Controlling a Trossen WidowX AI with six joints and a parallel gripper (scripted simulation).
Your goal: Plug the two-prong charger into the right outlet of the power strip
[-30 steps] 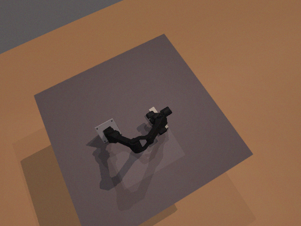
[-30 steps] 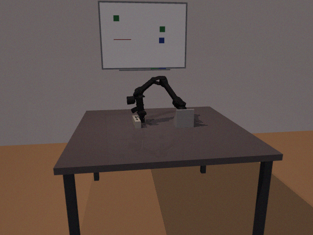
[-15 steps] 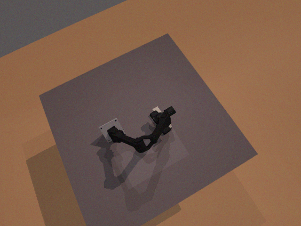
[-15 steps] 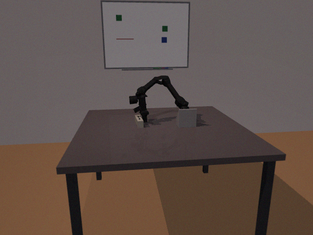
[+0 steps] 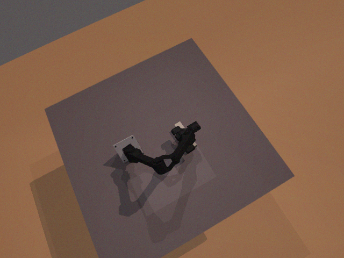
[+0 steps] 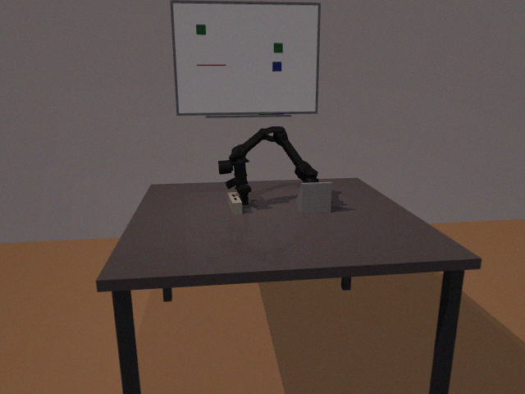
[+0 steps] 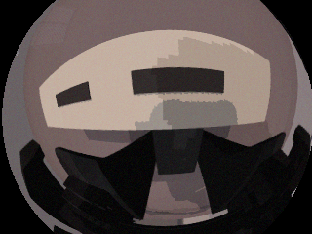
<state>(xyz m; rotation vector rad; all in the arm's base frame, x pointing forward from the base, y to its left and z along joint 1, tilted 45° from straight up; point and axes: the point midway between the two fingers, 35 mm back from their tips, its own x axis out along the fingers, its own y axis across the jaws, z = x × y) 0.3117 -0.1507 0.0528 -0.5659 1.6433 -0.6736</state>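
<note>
Right now my gripper tip is 20 mm short of the two-prong charger and 10 mm below it.
</note>
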